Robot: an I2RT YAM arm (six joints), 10 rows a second.
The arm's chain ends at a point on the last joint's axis. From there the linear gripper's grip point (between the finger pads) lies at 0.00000 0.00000 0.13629 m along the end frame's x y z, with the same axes.
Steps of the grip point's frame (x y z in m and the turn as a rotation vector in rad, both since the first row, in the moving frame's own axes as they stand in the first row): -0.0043 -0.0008 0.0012 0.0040 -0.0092 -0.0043; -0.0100 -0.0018 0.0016 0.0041 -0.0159 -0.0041; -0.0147 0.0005 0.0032 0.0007 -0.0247 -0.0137; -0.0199 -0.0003 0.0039 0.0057 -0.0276 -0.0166; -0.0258 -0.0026 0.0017 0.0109 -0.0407 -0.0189; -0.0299 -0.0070 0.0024 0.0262 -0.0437 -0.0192
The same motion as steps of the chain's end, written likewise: -0.0030 -0.0003 0.0012 0.0040 -0.0092 -0.0043; -0.0078 -0.0012 0.0016 0.0041 -0.0159 -0.0041; -0.0113 0.0006 0.0032 0.0007 -0.0247 -0.0137; -0.0161 0.0004 0.0040 0.0057 -0.0276 -0.0166; -0.0202 -0.0012 0.0018 0.0109 -0.0407 -0.0189; -0.0239 -0.0035 0.0026 0.0262 -0.0437 -0.0192
